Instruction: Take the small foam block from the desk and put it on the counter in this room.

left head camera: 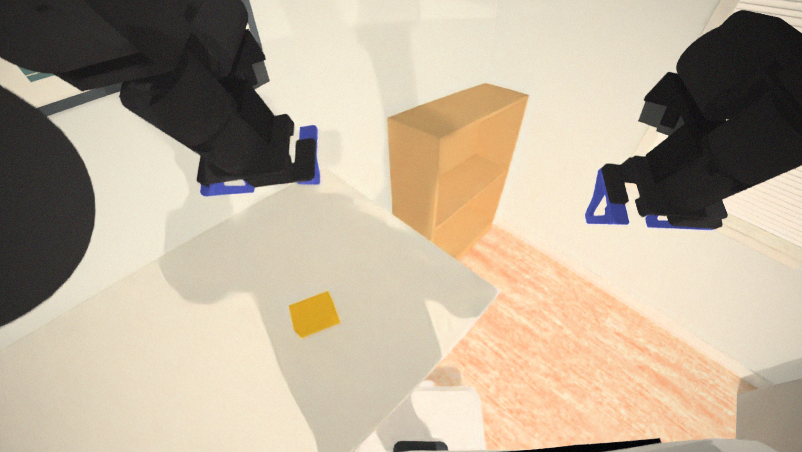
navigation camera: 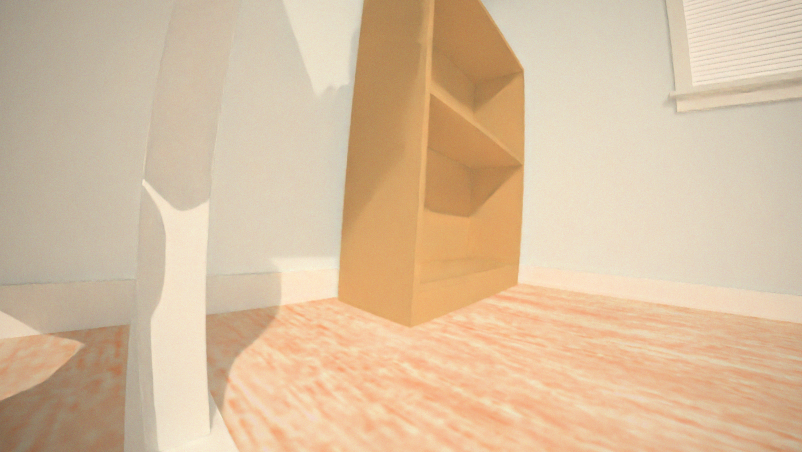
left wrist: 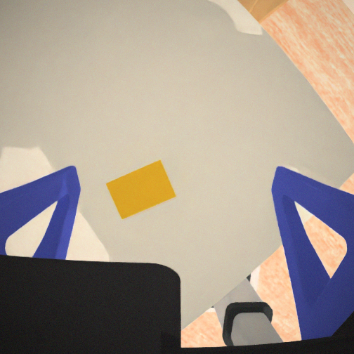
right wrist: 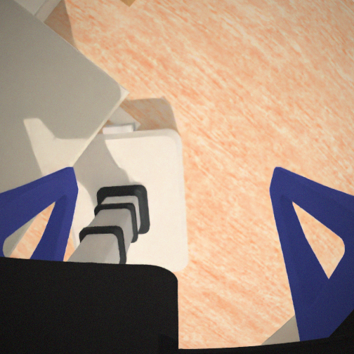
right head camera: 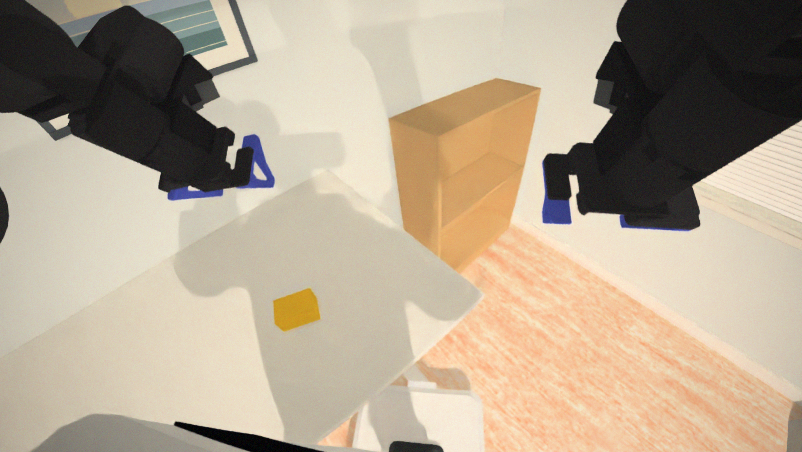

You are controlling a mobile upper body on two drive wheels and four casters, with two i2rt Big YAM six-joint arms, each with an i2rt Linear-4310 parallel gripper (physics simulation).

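Places are measured from the left arm's base along level axes (x down, y left, z ahead), in millimetres.
Pixels of known places: left gripper, fingertip midpoint: [left head camera: 285, 183] [right head camera: 246, 187]; right gripper, fingertip midpoint: [left head camera: 617, 220] [right head camera: 583, 220].
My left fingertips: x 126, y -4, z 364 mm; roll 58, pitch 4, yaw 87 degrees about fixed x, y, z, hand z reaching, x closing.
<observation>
Behind a point stands the place of what it marks.
The small yellow foam block [left head camera: 314, 314] {x 415, y 21, z 313 mm} [right head camera: 296, 309] {x 415, y 17, z 314 mm} [left wrist: 141, 189] lies flat on the pale desk [left head camera: 140, 348] {x 460, y 456, z 203 mm} [right head camera: 129, 348] {x 460, y 497, z 156 mm} [left wrist: 200, 100] [right wrist: 45, 75]. My left gripper [left head camera: 275, 186] {x 126, y -4, z 364 mm} [right head camera: 229, 190] {x 126, y -4, z 364 mm} [left wrist: 175, 177] is open and empty, raised above the desk. In the left wrist view the block shows below and between its fingers, left of the middle. My right gripper [left head camera: 637, 218] [right head camera: 596, 220] {x 149, y -457, z 321 mm} [right wrist: 173, 177] is open and empty, to the right of the desk in the head views, above the floor and my base. I cannot identify the counter in these views.
A wooden bookcase [left head camera: 412, 174] {x 568, y -182, z 1034 mm} [right head camera: 418, 179] {x 589, y -193, z 1023 mm} [navigation camera: 381, 168] {x 1031, y -186, z 1030 mm} stands behind the desk's far corner. A desk leg [navigation camera: 179, 291] {x 1246, y -51, z 541 mm} stands close at left. My white base [left head camera: 454, 409] {x 1150, y -367, z 224 mm} [right head camera: 449, 415] {x 1150, y -347, z 216 mm} [right wrist: 162, 200] is beside the desk edge. A grey surface [left head camera: 772, 415] {x 1217, y -2014, z 42 mm} shows at lower right.
</observation>
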